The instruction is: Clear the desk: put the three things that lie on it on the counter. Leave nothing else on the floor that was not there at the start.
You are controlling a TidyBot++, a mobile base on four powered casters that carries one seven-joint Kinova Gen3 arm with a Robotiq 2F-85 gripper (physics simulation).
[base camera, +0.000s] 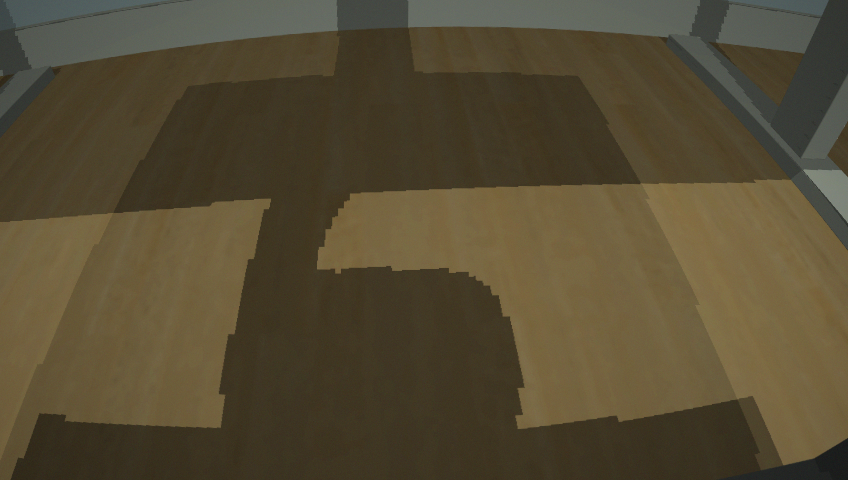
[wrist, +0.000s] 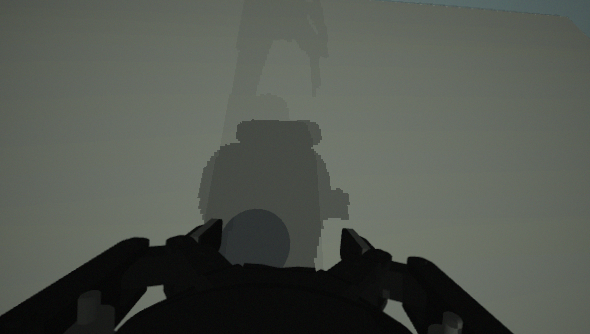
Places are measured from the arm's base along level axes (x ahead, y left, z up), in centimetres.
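Where they show: gripper, fingertip midpoint: point(wrist: 281, 236).
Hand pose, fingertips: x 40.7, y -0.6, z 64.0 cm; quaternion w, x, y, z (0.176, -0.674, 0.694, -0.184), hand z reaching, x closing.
After its pixels a point has its place.
My gripper point(wrist: 281, 236) {x 40.7, y -0.6, z 64.0 cm} is open above a wide pale tabletop point(wrist: 450, 125) {x 59.6, y -25.8, z 55.4 cm}; I cannot tell from its look whether this is the desk or the counter. A round, dark blue-grey thing point(wrist: 256, 241) {x 40.6, y 1.3, z 62.4 cm} shows at the lower middle of the wrist view, between the fingertips but nearer the left one. The gripper's body hides its lower part, and its height is unclear. The fingers stand wide apart and do not grip it. No other loose thing for the task shows in either view.
The base camera shows a wooden floor point(base camera: 595, 285) {x 36.8, y -17.8, z -39.6 cm} with broad shadows. A grey upright post point(base camera: 812, 77) {x 59.1, y -53.8, z -27.2 cm} and a long grey rail point(base camera: 737, 101) {x 68.9, y -51.8, z -37.3 cm} stand at the right. A pale wall point(base camera: 505, 13) {x 95.9, y -19.0, z -36.9 cm} runs along the back. The tabletop's far edge shows at the wrist view's upper right.
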